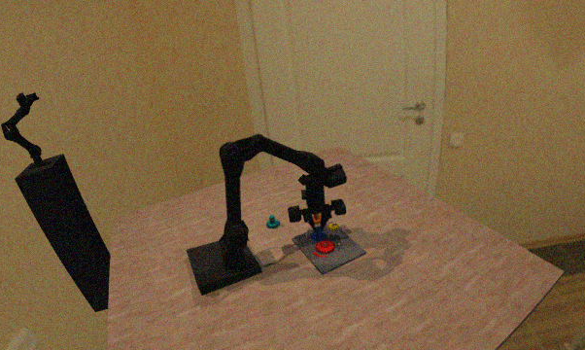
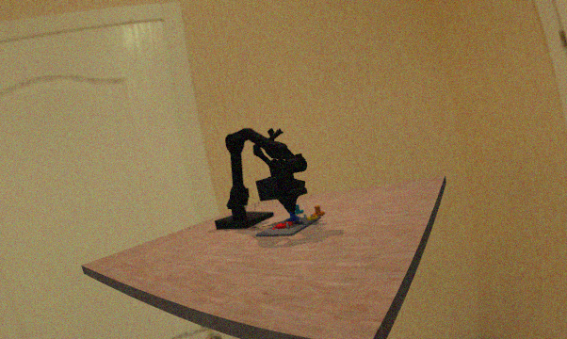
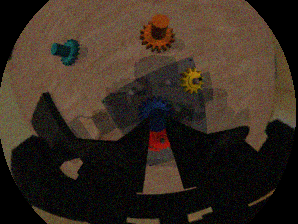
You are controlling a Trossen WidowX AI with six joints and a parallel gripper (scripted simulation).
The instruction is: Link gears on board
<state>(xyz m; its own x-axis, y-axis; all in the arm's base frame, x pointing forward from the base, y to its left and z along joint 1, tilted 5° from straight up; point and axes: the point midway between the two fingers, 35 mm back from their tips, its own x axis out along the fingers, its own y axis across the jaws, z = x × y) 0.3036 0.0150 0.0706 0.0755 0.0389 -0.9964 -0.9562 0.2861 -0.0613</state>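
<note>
Now: the blue gear 1 cm below my gripper tip. From my gripper tip the other things lie so: orange gear (4 cm ahead, 11 cm to the left, 3 cm below); red gear (6 cm to the right, 3 cm below); yellow gear (7 cm ahead, 3 cm to the left, 3 cm below).
</note>
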